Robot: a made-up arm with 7 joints.
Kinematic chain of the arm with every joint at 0, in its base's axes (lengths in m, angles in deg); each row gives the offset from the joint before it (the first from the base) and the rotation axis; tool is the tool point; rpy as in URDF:
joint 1: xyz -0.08 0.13 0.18 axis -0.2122 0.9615 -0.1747
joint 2: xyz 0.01 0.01 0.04 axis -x
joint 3: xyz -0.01 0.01 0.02 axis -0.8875 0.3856 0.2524
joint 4: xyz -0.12 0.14 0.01 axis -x
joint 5: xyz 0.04 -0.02 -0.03 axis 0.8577 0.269 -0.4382
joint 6: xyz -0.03 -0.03 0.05 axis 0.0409 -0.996 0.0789
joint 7: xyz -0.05 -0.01 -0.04 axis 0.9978 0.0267 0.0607
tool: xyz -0.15 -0.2 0.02 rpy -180 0 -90
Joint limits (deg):
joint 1: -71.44..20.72
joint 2: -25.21..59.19
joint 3: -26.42..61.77
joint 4: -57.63..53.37
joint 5: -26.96..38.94
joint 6: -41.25..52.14
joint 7: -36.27..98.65
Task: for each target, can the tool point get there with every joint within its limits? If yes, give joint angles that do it. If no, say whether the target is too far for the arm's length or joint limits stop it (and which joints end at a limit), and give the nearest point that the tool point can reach.
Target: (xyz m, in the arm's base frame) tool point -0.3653 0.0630 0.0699
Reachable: yes | joints -12.75 -8.28 -2.06 -45.57 -5.26 -5.95 -21.13
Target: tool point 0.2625 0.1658 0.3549
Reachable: no: joint limits stop it (at a limit: joint 1, joint 3, joint 4, joint 5, joint 6) | nearest point 0.0790 0.1690 0.3617 | short by 0.184 m
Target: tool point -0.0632 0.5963 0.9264
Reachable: no: too far | nearest point -0.1419 0.3804 0.6069 | short by 0.394 m
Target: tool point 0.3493 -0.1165 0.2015
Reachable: no: joint limits stop it (at a limit: joint 1, joint 2, joint 5, joint 6) | nearest point 0.1495 0.0310 0.0907 | short by 0.272 m
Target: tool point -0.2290 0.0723 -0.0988
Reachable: yes | joints -15.91 36.34 -1.02 -22.60 -14.02 11.30 88.07
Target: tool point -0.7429 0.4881 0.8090
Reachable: no: too far | nearest point -0.4174 0.3071 0.5025 | short by 0.482 m
